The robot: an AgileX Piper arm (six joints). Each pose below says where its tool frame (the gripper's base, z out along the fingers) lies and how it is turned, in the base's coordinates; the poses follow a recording.
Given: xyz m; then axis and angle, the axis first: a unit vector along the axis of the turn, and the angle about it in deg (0 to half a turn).
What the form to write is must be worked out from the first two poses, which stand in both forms.
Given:
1: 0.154, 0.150, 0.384, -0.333, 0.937, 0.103, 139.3
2: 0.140, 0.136, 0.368, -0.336, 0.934, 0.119, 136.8
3: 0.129, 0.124, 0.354, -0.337, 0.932, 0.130, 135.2
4: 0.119, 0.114, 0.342, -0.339, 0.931, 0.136, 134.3
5: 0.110, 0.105, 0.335, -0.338, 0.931, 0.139, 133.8
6: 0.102, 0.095, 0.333, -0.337, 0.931, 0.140, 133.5
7: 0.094, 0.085, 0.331, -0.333, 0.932, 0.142, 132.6
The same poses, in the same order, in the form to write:
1: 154, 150, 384, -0.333, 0.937, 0.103, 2.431
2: 140, 136, 368, -0.336, 0.934, 0.119, 2.388
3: 129, 124, 354, -0.337, 0.932, 0.130, 2.360
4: 119, 114, 342, -0.339, 0.931, 0.136, 2.344
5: 110, 105, 335, -0.338, 0.931, 0.139, 2.335
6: 102, 95, 333, -0.337, 0.931, 0.140, 2.330
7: 94, 85, 331, -0.333, 0.932, 0.142, 2.314
